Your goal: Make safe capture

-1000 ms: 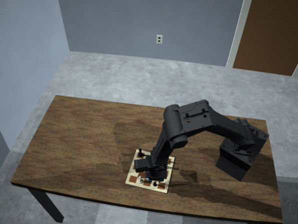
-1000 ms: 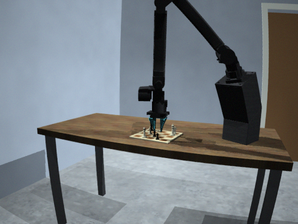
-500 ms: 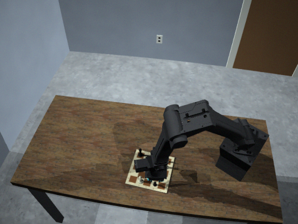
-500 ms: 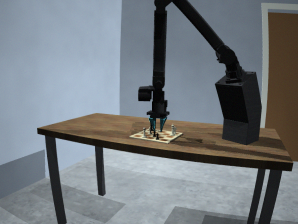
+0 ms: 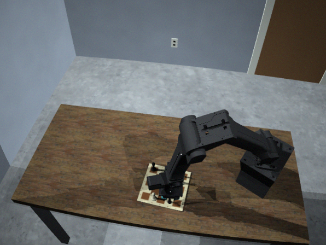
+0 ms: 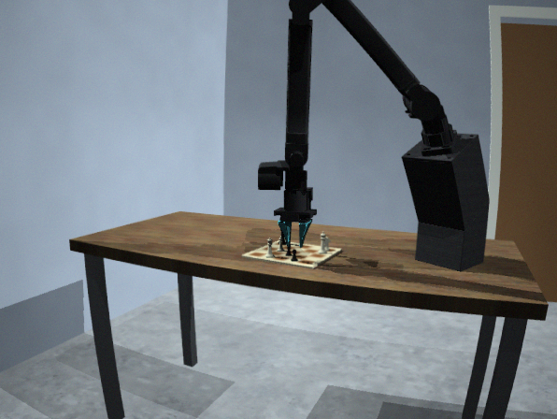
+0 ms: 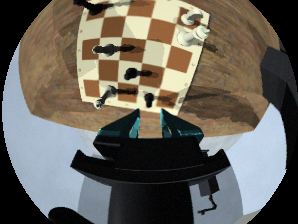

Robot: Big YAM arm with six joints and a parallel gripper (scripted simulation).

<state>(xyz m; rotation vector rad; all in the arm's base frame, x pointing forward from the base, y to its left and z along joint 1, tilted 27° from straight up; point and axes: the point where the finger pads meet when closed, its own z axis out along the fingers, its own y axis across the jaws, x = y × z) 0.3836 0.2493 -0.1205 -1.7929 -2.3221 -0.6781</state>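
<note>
Right now the chessboard is 50 mm ahead of my hand, 80 mm to the right of it and 50 mm below it. Also, from my hand: tall black piece: 140 mm ahead, 150 mm to the right, 20 mm below; then tall white piece: 20 mm behind, 120 mm to the right, 20 mm below.
</note>
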